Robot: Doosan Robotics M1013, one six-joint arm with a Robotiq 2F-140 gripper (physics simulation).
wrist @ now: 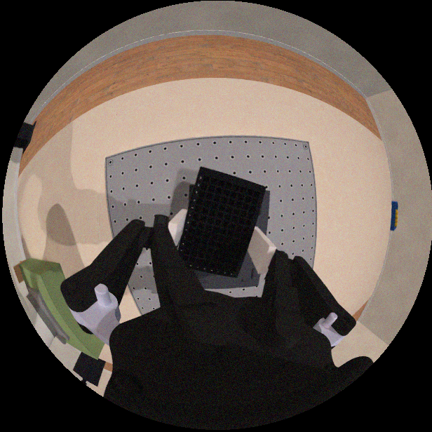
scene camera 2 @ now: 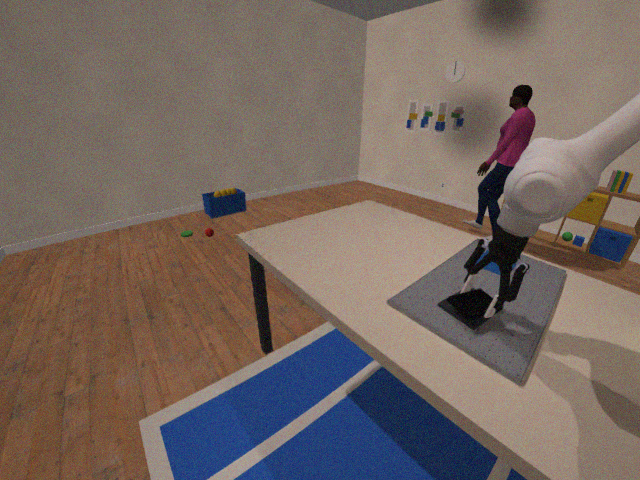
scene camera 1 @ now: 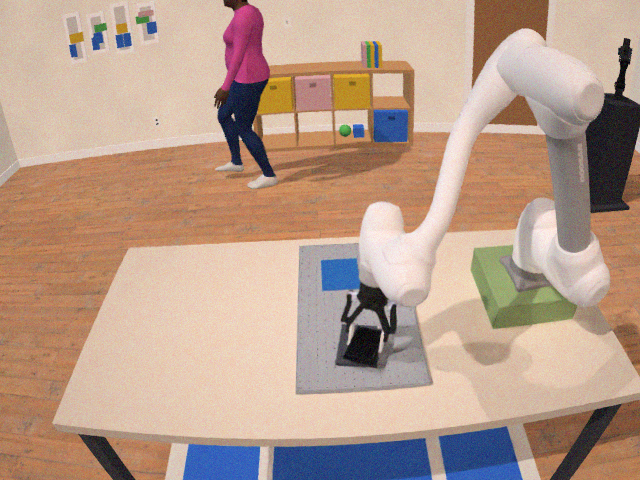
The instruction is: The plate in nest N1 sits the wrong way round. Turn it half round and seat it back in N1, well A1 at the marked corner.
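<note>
The black well plate [scene camera 1: 364,347] [scene camera 2: 470,305] [wrist: 223,220] is held between the two pale fingertips of my gripper [scene camera 1: 367,338] [scene camera 2: 477,299] [wrist: 217,228], which is shut on its long sides. The dark grey nest [scene camera 1: 340,356] [wrist: 251,278] lies beneath it on the board. In the wrist view the plate sits above the nest and is turned at a slight angle to it, with nest edges showing at its right and lower sides. The gap in height is hard to judge. Well A1 and the marked corner cannot be made out. The plate hides most of the nest.
The grey perforated board [scene camera 1: 314,356] [scene camera 2: 423,297] [wrist: 295,200] lies on the table [scene camera 1: 206,330] [scene camera 2: 356,248]. A blue square [scene camera 1: 338,273] lies at its back. The arm's green base block [scene camera 1: 532,312] [wrist: 62,300] stands to the right in scene camera 1. A person [scene camera 1: 248,51] [scene camera 2: 516,131] is beyond the table.
</note>
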